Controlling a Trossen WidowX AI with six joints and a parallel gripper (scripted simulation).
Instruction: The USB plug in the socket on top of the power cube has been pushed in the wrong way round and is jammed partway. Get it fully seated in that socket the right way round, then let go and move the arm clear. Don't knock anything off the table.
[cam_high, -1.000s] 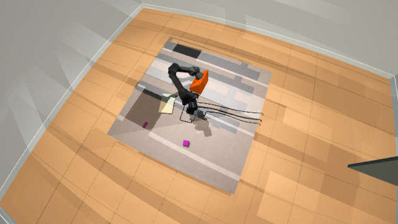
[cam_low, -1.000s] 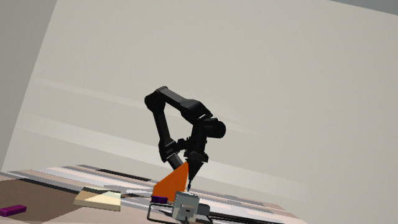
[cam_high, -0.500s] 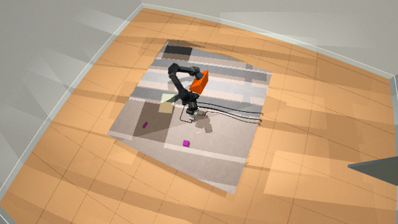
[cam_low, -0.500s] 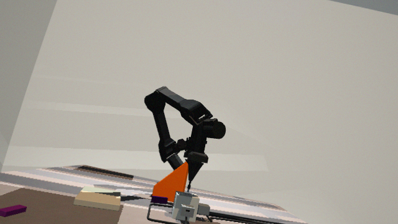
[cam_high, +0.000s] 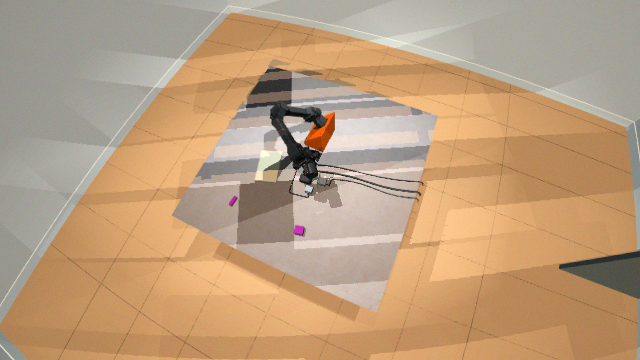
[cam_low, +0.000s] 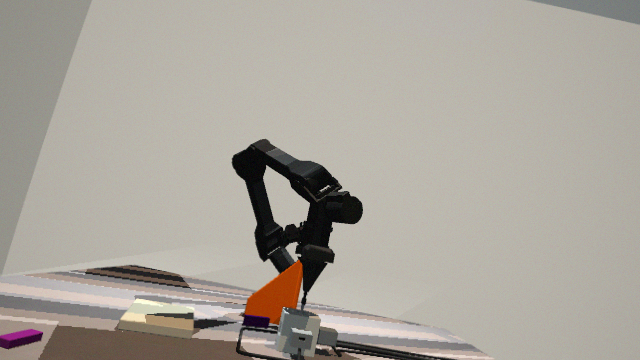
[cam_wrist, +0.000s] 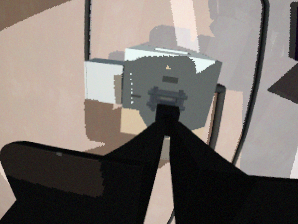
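My gripper tip is now 2 cm above the dark USB plug. The rest, counted from my gripper tip: cream pad: 29 cm to the right, 11 cm below; purple block: 28 cm ahead, 40 cm to the right, 12 cm below.
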